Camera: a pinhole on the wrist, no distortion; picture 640 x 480 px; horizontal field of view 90.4 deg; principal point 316.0 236.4 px. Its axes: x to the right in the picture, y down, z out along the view. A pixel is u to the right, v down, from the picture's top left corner.
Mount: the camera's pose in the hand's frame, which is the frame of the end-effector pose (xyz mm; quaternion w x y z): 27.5 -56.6 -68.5 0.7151 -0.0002 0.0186 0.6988
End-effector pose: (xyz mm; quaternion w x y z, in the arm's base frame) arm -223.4 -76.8 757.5 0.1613 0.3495 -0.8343 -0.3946
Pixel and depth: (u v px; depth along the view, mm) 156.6 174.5 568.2
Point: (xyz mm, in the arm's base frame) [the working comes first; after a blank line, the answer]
In the camera's frame: -285.0 -110.7 568.2

-451.3 -52.1 181.8
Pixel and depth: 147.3 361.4 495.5
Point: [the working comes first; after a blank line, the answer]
In the camera's frame: -263.1 194.9 495.5

-212.1 142.3 246.5
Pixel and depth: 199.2 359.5 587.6
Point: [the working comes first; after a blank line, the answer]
In the camera's frame: -216.0 227.6 587.6

-264.4 235.4 227.1
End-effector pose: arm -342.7 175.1 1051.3 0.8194 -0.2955 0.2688 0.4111
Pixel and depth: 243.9 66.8 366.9
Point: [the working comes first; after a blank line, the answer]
In the camera's frame: -83.2 -195.8 366.9

-52.7 436.7 1130.0
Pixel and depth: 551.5 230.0 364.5
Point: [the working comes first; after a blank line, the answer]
In the camera's frame: 270.1 -7.3 364.5

-445.1 513.0 1154.4
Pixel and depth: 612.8 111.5 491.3
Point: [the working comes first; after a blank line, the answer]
In the camera's frame: 458.9 -193.1 491.3

-478.2 786.4 1052.5
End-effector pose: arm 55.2 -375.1 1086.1 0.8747 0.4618 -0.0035 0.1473
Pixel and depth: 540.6 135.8 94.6
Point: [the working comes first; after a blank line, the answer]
In the camera's frame: 66.9 -29.9 94.6

113.9 -372.1 1118.0
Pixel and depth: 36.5 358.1 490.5
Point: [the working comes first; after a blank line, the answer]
In the camera's frame: -431.4 187.9 490.5

84.6 -1018.8 935.4
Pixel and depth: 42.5 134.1 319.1
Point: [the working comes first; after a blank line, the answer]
In the camera's frame: -274.6 -102.7 319.1

299.7 -720.1 988.9
